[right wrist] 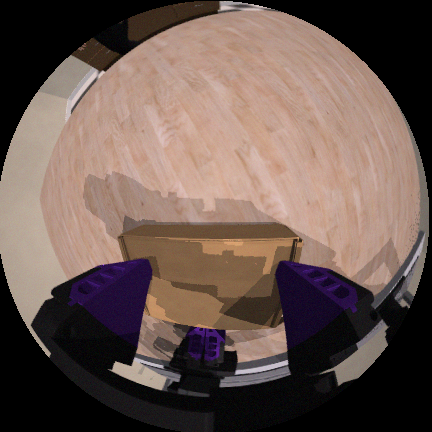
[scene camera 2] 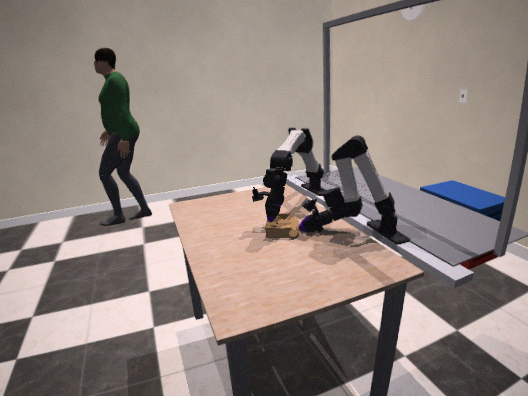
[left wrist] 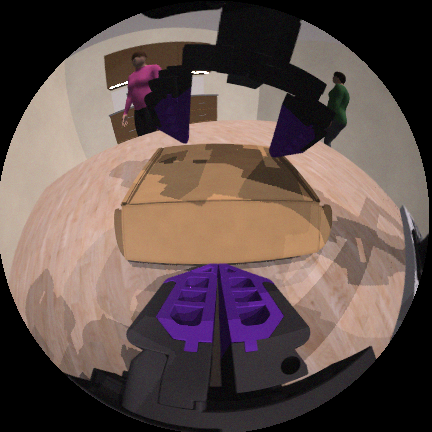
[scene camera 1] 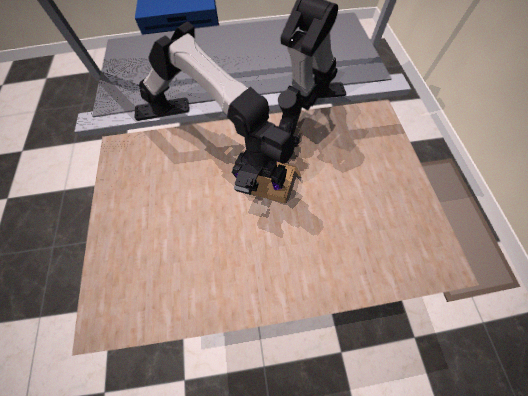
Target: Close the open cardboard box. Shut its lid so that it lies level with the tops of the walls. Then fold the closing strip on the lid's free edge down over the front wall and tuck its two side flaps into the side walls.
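Places are measured from the left arm's base along level axes (x left, y up, z ahead), in millimetres.
Where they show: left gripper, fingertip midpoint: (right wrist: 207, 318) (scene camera 2: 298, 228) (left wrist: 217, 268); right gripper, fingertip midpoint: (right wrist: 213, 269) (scene camera 2: 271, 218) (left wrist: 230, 145) (scene camera 1: 260, 184); left arm's base at its link origin: (scene camera 2: 387, 232) (scene camera 1: 319, 91); right arm's base at its link origin: (right wrist: 383, 302) (scene camera 2: 314, 189) (scene camera 1: 162, 109).
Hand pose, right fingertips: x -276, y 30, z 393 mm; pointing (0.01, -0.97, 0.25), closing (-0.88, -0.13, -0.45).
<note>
Each offset is from my right fingertips to the top centre of the thing. "*": to the spot under its first point. Level surfaces: height alone.
The cardboard box {dy -3, dx +30, dz -38 mm} (scene camera 1: 286, 194) (scene camera 2: 281, 231) sits on the table with its lid {* dy -5, dx +43, dz -58 mm} (left wrist: 220, 187) (right wrist: 215, 280) down, looking about level with the walls. In the left wrist view the closing strip {dy -4, dx +51, dz -85 mm} (left wrist: 220, 232) hangs steeply in front of the front wall, facing my left gripper. Its side flaps, the left one {* dy -21, dx +123, dz -50 mm} (left wrist: 119, 232) and the right one {* dy -22, dx -31, dz -118 mm} (left wrist: 326, 225), show at the outer sides of the box ends; whether they are tucked I cannot tell. My left gripper (scene camera 2: 303, 226) (left wrist: 217, 268) (right wrist: 207, 318) is shut and empty, low before the strip. My right gripper (left wrist: 230, 145) (right wrist: 213, 269) is open, its fingers wide apart at the lid's sides.
The wooden table {dy -45 mm} (scene camera 1: 200, 280) (scene camera 2: 280, 290) (left wrist: 65, 210) (right wrist: 225, 100) carries the box near the arms' side. The right arm hangs over the box and hides part of it in scene camera 1. A grey mounting rail {* dy -31, dx +519, dz -371 mm} (scene camera 1: 380, 90) (scene camera 2: 440, 270) runs along the table's arm side.
</note>
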